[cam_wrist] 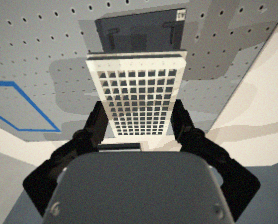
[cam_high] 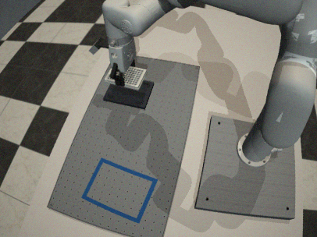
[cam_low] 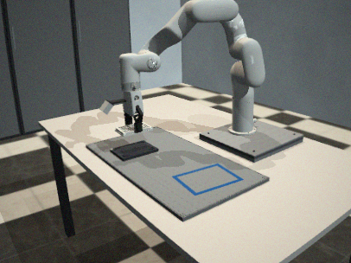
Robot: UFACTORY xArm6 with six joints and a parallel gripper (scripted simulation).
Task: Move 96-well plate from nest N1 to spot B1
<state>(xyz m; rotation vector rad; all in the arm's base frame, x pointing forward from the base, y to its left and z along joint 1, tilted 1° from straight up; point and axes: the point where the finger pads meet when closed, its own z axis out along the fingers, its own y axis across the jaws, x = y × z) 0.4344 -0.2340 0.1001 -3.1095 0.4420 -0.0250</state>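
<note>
My hand is 10 cm above the black plate nest N1 and 1 cm to the left of it. The rest, counted from my hand: white 96-well plate 1 cm below.
</note>
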